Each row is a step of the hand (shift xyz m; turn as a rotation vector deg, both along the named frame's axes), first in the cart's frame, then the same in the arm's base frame.
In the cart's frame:
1: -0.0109 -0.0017 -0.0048 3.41 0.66 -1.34
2: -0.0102 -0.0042 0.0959 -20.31 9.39 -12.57
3: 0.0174 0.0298 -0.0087 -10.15 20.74 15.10
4: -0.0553 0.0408 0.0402 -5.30 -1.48 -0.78
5: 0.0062 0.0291 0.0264 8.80 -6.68 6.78
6: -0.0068 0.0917 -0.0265 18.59 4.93 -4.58
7: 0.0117 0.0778 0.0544 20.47 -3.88 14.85
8: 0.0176 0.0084 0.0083 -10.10 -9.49 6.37
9: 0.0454 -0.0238 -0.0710 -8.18 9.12 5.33
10: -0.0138 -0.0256 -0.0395 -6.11 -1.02 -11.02
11: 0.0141 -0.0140 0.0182 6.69 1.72 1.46
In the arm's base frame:
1: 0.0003 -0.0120 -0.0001 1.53 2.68 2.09
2: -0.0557 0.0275 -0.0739 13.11 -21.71 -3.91
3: 0.0310 0.0174 -0.0015 8.58 0.18 -26.22
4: 0.0086 -0.0275 -0.0742 -1.22 -5.35 -0.87
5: 0.0108 0.0208 -0.0321 -8.59 9.49 2.04
6: 0.0908 -0.0011 -0.0302 7.99 15.87 8.66
7: 0.0371 0.0449 -0.0759 -9.69 23.67 -0.57
8: 0.0039 0.0206 -0.0032 -12.15 -8.26 -4.11
9: 0.0214 0.0094 0.0844 4.20 -3.80 -12.10
10: -0.0014 -0.0322 0.0370 4.59 -10.00 6.22
11: -0.0205 0.0175 -0.0005 1.16 6.92 0.82

